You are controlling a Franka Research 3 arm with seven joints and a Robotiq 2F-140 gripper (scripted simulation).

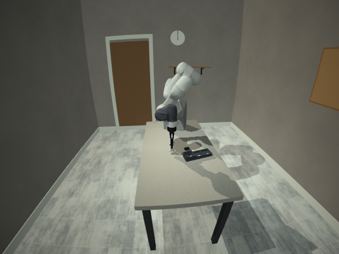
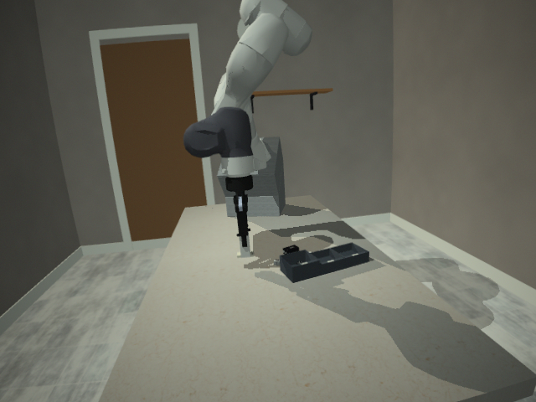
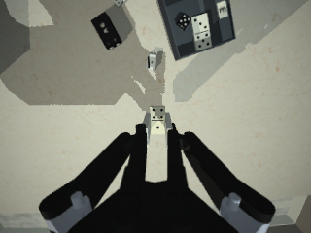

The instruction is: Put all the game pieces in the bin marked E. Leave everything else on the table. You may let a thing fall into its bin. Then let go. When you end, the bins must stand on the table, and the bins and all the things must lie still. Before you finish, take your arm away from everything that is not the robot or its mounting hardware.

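My gripper is now 15 cm to the right of the black die, 6 cm above it and 5 cm short of it. Round my hand: dark three-part bin 23 cm to the left, 5 cm below, 4 cm ahead; black box 14 cm to the left, 7 cm below, 7 cm behind; white usb stick 20 cm to the left, 7 cm below, 4 cm behind.
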